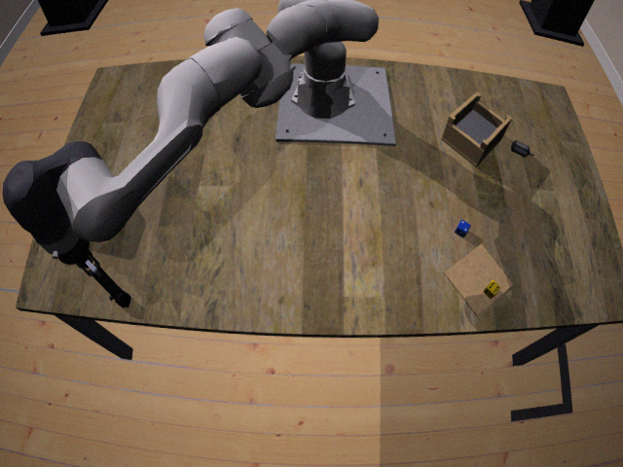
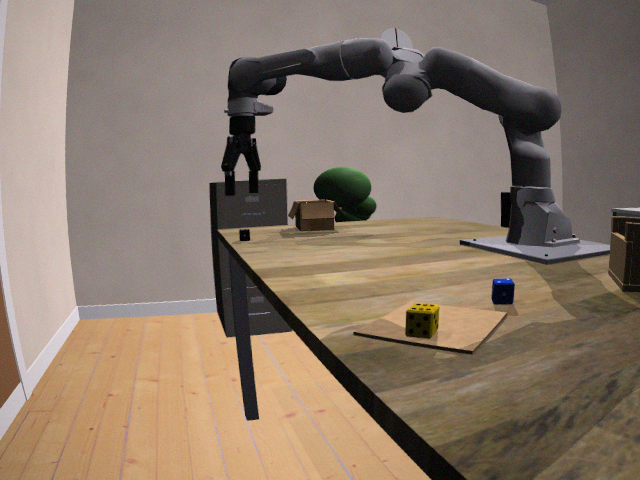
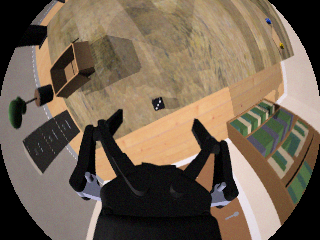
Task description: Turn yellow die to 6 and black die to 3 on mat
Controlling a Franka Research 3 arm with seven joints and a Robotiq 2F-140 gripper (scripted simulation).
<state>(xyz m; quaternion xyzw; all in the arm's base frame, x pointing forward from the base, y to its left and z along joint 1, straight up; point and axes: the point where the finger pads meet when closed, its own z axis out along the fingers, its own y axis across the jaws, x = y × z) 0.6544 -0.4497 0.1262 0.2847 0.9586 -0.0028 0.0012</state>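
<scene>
Right now my hand is 120 mm above the black die. Also, from my hand: cardboard box: 260 mm behind, 210 mm to the right, 100 mm below; then tan mat: 120 mm behind, 870 mm to the left, 140 mm below; then blue die: 260 mm behind, 830 mm to the left, 120 mm below.
</scene>
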